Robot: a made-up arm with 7 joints.
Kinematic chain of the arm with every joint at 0, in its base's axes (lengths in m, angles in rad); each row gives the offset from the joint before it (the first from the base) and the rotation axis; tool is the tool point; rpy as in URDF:
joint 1: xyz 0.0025 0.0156 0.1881 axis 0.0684 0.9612 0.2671
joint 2: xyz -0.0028 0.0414 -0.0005 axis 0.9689 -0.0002 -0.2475
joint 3: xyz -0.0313 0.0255 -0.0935 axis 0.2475 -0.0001 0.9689
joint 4: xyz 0.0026 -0.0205 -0.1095 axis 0.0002 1 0
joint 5: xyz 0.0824 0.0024 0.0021 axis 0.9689 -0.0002 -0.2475
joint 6: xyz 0.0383 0.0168 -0.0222 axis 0.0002 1 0
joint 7: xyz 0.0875 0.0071 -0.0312 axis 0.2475 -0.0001 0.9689
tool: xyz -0.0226 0.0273 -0.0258 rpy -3.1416 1.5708 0
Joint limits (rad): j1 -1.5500..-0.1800 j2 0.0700..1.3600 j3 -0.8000..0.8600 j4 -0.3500..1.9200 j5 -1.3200..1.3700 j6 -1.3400..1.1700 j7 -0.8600..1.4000
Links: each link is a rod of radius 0.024 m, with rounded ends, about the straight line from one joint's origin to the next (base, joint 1, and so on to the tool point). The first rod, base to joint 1, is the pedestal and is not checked.
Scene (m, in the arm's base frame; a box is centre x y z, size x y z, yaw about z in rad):
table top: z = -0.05
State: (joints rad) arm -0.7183 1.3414 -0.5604 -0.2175 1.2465 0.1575 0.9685
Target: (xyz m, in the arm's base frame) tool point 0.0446 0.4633 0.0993
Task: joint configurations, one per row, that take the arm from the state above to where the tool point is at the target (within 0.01 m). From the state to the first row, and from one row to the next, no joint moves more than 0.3 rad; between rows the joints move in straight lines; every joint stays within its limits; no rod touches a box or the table.
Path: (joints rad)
1: -0.6414 1.3441 -0.5812 0.0747 1.2641 0.0721 0.8628
2: -0.5645 1.3467 -0.6020 0.3669 1.2818 -0.0133 0.7571
3: -0.4876 1.3494 -0.6227 0.6592 1.2994 -0.0987 0.6513
4: -0.4107 1.3520 -0.6435 0.9514 1.3171 -0.1841 0.5456
5: -0.3338 1.3547 -0.6643 1.2436 1.3347 -0.2696 0.4399
6: -0.2569 1.3573 -0.6851 1.5358 1.3524 -0.3550 0.3342
7: -0.1800 1.3600 -0.7059 1.8281 1.3700 -0.4404 0.2284

